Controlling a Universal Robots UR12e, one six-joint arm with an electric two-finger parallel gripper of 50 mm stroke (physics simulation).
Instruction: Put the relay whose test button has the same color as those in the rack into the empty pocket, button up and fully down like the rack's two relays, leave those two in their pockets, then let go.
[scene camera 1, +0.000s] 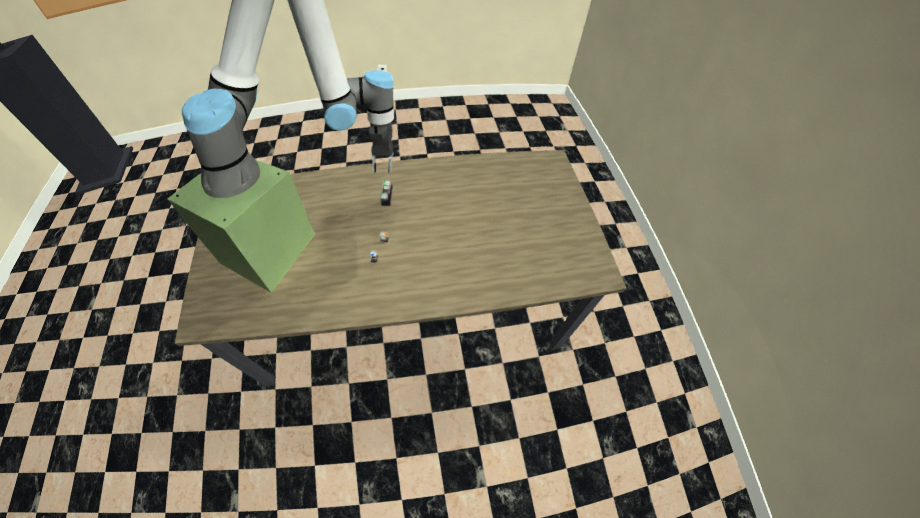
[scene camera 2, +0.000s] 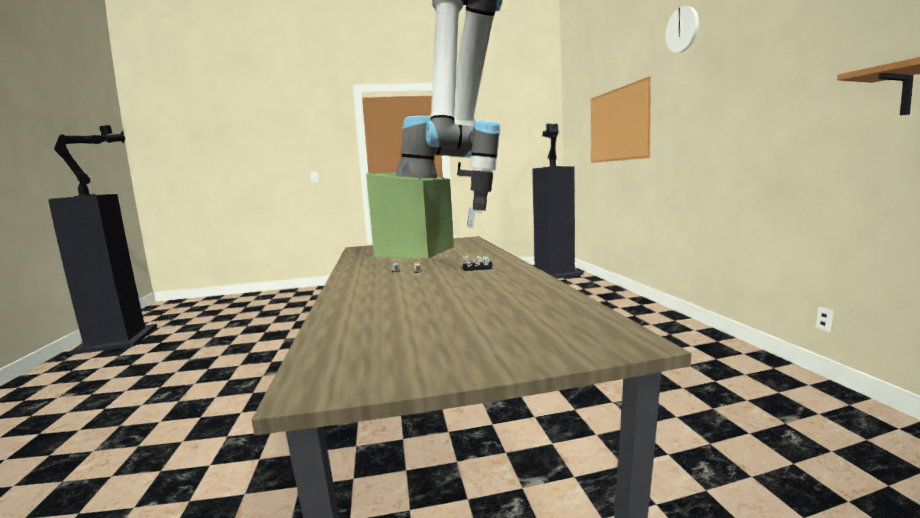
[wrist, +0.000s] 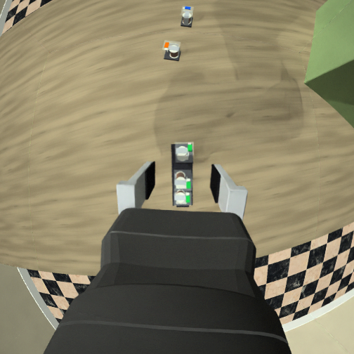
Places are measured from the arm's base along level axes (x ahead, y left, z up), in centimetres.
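Where they show: gripper, fingertip midpoint: (scene camera 1: 382, 171) (scene camera 2: 470, 226); arm's base, origin of the base link: (scene camera 1: 231, 178) (scene camera 2: 416, 176).
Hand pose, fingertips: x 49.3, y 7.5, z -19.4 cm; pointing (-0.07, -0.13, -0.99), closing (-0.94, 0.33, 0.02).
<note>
Things, the pixels of their top centre, and the offset from my fingertips. Level surfaces: height alone.
- black rack, middle of its top: (scene camera 2: 477, 263) (scene camera 1: 386, 192) dx +0.5, dy +1.9, dz -13.7 cm
- orange-button relay, middle of its top: (scene camera 1: 383, 233) (scene camera 2: 417, 261) dx -4.3, dy -19.6, dz -11.6 cm
- blue-button relay, middle of its top: (scene camera 1: 373, 252) (scene camera 2: 394, 261) dx -9.4, dy -26.8, dz -11.6 cm
- wooden table, its level: dz -16.0 cm
The black rack (scene camera 1: 386, 202) (scene camera 2: 477, 267) (wrist: 182, 166) stands on the table with three green-button relays in it, buttons up. One relay (wrist: 182, 153) is at the end towards the loose relays, and a short dark gap separates it from the other two relays (wrist: 181, 180) (wrist: 182, 197), which stand close together. All look upright; seating depth is too small to judge. An orange-button relay (scene camera 1: 384, 236) (scene camera 2: 417, 267) (wrist: 172, 51) and a blue-button relay (scene camera 1: 373, 256) (scene camera 2: 395, 267) (wrist: 187, 17) stand loose on the table. My gripper (scene camera 1: 382, 171) (scene camera 2: 470, 225) (wrist: 182, 174) is open and empty, well above the rack.
The green robot pedestal (scene camera 1: 257, 225) (scene camera 2: 408, 215) (wrist: 332, 55) stands at the table's robot end. The wooden table (scene camera 1: 489, 225) (scene camera 2: 463, 334) (wrist: 90, 120) carries the rack and loose relays. Dark pillars (scene camera 2: 96, 270) (scene camera 2: 553, 218) stand on the floor away from the table.
</note>
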